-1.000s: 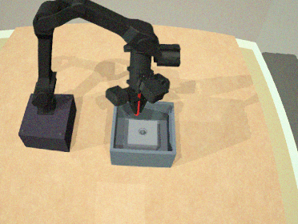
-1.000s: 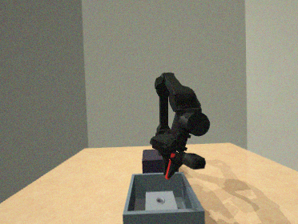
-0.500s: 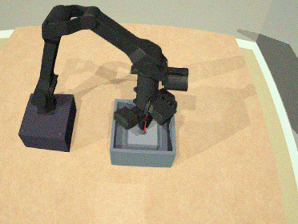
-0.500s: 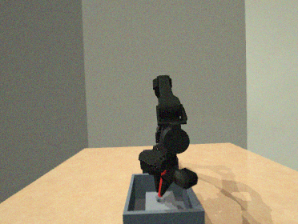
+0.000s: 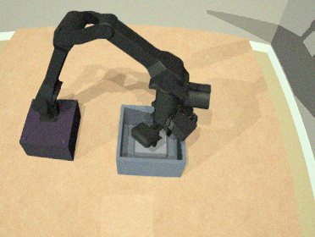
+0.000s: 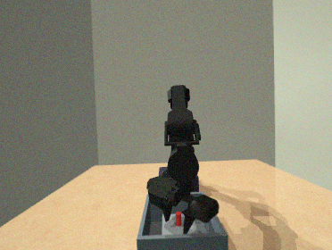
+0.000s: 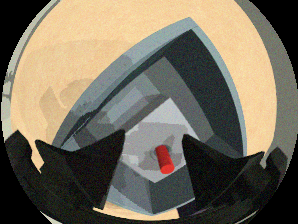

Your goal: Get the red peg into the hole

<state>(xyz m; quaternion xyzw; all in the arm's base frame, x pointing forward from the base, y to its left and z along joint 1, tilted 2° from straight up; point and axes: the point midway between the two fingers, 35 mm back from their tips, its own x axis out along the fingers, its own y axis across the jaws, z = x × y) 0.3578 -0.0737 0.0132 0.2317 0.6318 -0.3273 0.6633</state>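
My gripper tip is now 30 mm past the pale plate, 30 mm above it and 10 mm to the right of it. Round my gripper tip: grey-blue box (40 mm below, 30 mm behind, 10 mm to the left); then red peg (30 mm behind, 20 mm below, 10 mm to the left).
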